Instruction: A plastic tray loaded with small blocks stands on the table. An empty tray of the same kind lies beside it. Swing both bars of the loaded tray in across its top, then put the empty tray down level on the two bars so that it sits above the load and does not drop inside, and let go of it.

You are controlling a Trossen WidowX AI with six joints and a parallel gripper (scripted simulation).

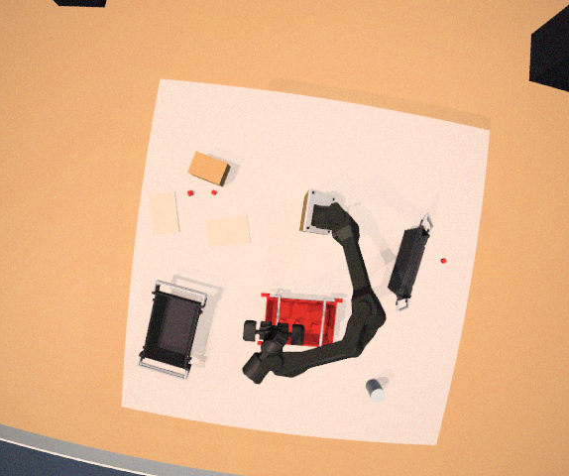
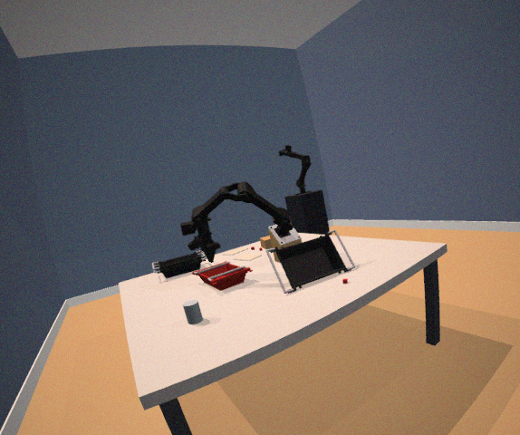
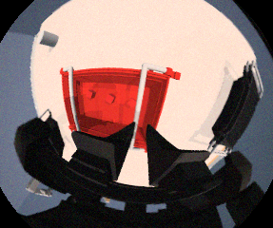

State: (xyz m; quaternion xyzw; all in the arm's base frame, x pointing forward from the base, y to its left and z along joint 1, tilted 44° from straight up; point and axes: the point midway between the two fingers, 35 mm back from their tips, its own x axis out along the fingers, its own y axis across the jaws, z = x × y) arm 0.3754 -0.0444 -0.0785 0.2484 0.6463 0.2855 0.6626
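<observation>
Right now my gripper tip is 460 mm to the right of the black tray, 260 mm past it and 10 mm above it. Also, from my gripper tip: grey cylinder (410 mm to the left, 230 mm ahead, 50 mm below); then tan box (490 mm behind, 310 mm to the right, 60 mm below).
</observation>
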